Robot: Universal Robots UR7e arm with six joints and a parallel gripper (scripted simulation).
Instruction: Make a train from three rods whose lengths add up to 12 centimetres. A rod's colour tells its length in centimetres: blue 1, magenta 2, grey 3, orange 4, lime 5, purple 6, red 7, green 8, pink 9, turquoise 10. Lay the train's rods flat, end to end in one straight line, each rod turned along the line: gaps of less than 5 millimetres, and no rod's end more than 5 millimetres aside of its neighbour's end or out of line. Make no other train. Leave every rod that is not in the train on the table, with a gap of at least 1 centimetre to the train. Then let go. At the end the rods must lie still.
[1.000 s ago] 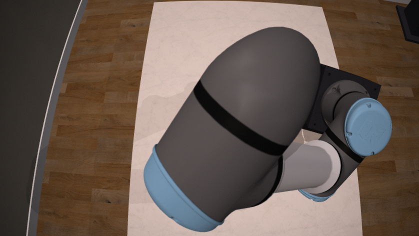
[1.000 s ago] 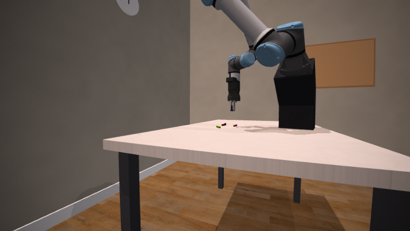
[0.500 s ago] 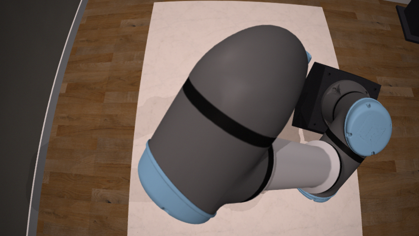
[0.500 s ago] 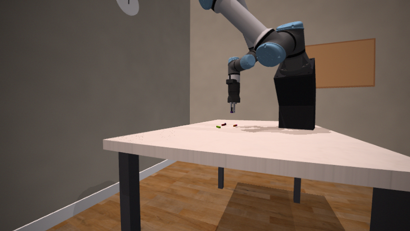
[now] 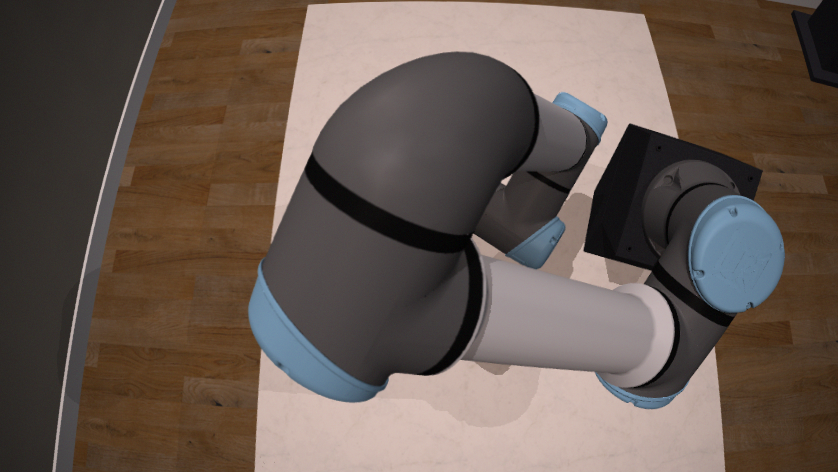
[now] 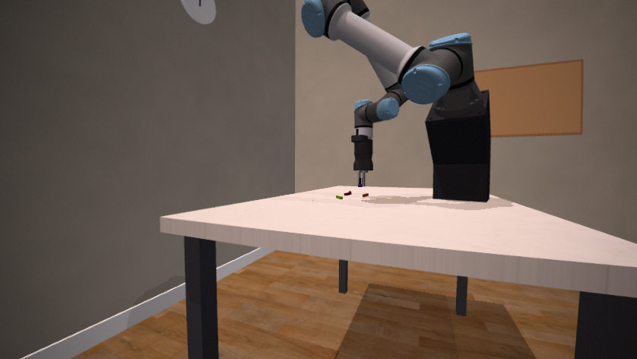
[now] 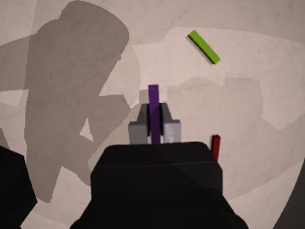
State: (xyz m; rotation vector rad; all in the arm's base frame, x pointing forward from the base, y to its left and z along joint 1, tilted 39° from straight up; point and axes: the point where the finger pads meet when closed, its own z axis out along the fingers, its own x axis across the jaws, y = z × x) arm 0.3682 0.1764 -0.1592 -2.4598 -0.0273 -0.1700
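My gripper is now 6 cm above the orange rod and 5 cm to the left of it. Round my hand: magenta rod (8 cm to the right, 6 cm below, 1 cm ahead); then purple rod (1 cm below); then lime rod (8 cm to the left, 6 cm below, 6 cm ahead).
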